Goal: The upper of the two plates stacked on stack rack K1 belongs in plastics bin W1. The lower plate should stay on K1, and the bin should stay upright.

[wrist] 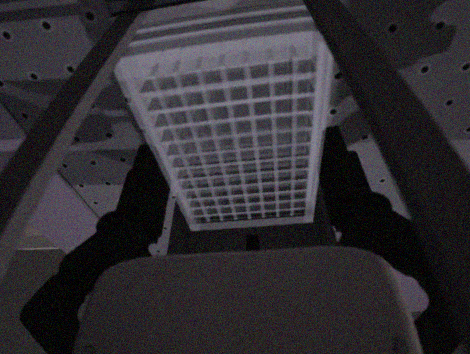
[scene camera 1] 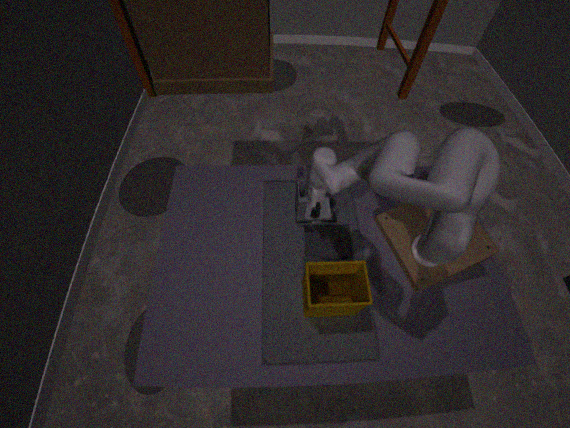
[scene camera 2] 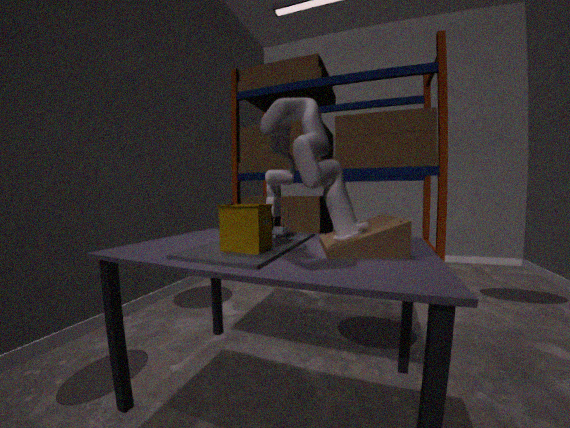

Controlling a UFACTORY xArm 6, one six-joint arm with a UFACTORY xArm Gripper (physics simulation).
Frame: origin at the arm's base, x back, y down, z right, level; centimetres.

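Seen in the pictures: gripper, fingertip midpoint: (wrist: 239, 155) (scene camera 1: 313, 206) (scene camera 2: 274, 228); arm's base at its link origin: (scene camera 2: 349, 235).
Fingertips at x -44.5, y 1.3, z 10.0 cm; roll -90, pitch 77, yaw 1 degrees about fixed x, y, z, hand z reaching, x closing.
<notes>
Offsets run from my fingertips to a thing's top centre. "pt": to the spot under its first point. Level surfaces: height alone.
The upper plate @(dx +0.1, dy -0.7, dz +0.0 cm) (wrist: 240, 145) (scene camera 1: 327, 212) is a pale plate with a grid of square wells, lying level on stack rack K1 @(pt dx +7.7, dy -6.1, dz -2.2 cm) (wrist: 400, 105). My gripper (wrist: 239, 155) (scene camera 1: 316, 210) points down over the rack, its dark fingers against the plate's two long sides, shut on the plate. Pale bands show at the plate's far end; the lower plate is mostly hidden and cannot be told clearly. The plastics bin W1 @(dx +10.4, dy -13.9, dz -32.9 cm) (scene camera 1: 337, 309) (scene camera 2: 240, 230) is yellow, upright and open at the top, nearer scene camera 1 than the rack.
A grey perforated board @(dy +4.0 cm) (scene camera 1: 282, 320) (scene camera 2: 200, 256) lies on the purple table @(dy +5.3 cm) (scene camera 1: 210, 280) (scene camera 2: 390, 282) under the rack and bin. The arm stands on a sloped wooden base (scene camera 1: 400, 240) (scene camera 2: 385, 240) at the right. A tall shelf unit (scene camera 2: 441, 140) stands behind.
</notes>
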